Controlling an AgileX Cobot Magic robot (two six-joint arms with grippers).
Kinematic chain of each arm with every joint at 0, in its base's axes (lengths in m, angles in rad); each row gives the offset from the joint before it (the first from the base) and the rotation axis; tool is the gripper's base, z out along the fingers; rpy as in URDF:
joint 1: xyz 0 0 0.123 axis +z
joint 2: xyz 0 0 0 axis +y
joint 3: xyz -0.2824 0 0.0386 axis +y
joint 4: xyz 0.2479 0 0.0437 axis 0.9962 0 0.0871
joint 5: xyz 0 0 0 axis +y
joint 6: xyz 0.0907 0 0.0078 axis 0.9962 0 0.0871
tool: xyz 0 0 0 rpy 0 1.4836 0
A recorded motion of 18 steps. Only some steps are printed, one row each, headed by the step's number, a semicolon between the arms.
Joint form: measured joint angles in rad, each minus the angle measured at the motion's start. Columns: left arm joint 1, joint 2, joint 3, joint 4, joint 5, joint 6; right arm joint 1, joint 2, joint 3, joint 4, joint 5, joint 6.
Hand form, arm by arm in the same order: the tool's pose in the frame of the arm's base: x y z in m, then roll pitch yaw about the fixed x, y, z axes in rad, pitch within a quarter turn. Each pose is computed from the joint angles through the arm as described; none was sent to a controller.
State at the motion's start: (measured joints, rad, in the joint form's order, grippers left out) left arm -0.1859 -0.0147 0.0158 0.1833 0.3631 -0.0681; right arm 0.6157 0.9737 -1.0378 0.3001 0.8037 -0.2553
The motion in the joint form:
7: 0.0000 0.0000 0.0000 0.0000 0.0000 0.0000; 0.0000 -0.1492 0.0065 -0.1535 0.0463 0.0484
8: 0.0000 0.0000 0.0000 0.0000 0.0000 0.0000; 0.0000 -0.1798 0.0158 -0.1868 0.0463 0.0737
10: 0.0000 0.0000 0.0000 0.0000 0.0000 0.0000; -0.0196 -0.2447 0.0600 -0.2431 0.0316 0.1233
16: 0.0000 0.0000 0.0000 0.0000 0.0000 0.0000; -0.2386 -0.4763 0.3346 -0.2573 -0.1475 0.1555
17: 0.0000 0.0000 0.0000 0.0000 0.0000 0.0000; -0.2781 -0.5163 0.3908 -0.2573 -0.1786 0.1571
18: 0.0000 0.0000 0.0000 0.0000 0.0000 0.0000; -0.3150 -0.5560 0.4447 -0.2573 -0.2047 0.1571
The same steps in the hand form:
7: 0.0527 -0.0039 0.1764 2.7300 1.2746 2.5948; 0.1145 0.0932 0.4028 -3.0720 1.0224 -2.3155
8: 0.0527 -0.0039 0.1764 2.7300 1.2746 2.5948; 0.1092 0.0868 0.4040 -3.0450 1.0387 -2.3153
10: 0.0527 -0.0039 0.1764 2.7300 1.2746 2.5948; 0.1008 0.0730 0.3997 -3.0123 1.0682 -2.3501
16: 0.0527 -0.0039 0.1764 2.7300 1.2746 2.5948; 0.0819 0.0350 0.3527 -2.9952 1.2041 -2.5799
17: 0.0527 -0.0039 0.1764 2.7300 1.2746 2.5948; 0.0789 0.0301 0.3408 -2.9927 1.2190 -2.6189
18: 0.0527 -0.0039 0.1764 2.7300 1.2746 2.5948; 0.0756 0.0258 0.3290 -2.9870 1.2307 -2.6515

